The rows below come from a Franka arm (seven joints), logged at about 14 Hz.
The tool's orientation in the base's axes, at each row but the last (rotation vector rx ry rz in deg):
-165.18 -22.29 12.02
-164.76 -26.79 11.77
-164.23 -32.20 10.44
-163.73 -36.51 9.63
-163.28 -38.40 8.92
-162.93 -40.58 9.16
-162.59 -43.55 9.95
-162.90 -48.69 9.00
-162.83 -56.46 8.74
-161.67 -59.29 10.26
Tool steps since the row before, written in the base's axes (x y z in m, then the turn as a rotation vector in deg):
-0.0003 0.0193 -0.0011 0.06 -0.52 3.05
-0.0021 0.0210 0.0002 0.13 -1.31 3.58
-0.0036 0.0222 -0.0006 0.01 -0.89 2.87
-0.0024 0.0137 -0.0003 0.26 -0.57 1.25
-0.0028 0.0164 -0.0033 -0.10 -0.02 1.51
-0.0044 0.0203 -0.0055 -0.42 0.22 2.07
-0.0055 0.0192 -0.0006 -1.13 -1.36 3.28
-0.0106 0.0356 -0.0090 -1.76 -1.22 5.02
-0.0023 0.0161 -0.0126 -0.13 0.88 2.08
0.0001 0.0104 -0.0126 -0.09 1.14 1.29
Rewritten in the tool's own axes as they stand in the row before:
0.0052 -0.0179 0.0050 -0.42 -0.23 -3.06
0.0049 -0.0201 0.0042 -0.67 0.40 -3.73
0.0053 -0.0212 0.0053 -0.56 0.14 -2.95
0.0038 -0.0130 0.0031 -0.09 0.33 -1.36
0.0051 -0.0148 0.0066 -0.18 -0.37 -1.46
0.0061 -0.0183 0.0095 -0.38 -0.85 -1.91
0.0050 -0.0188 0.0046 -1.86 -0.11 -3.23
0.0113 -0.0332 0.0151 -2.40 -0.90 -4.82
0.0089 -0.0120 0.0142 0.34 -1.09 -1.96
0.0077 -0.0057 0.0132 0.59 -1.13 -1.16

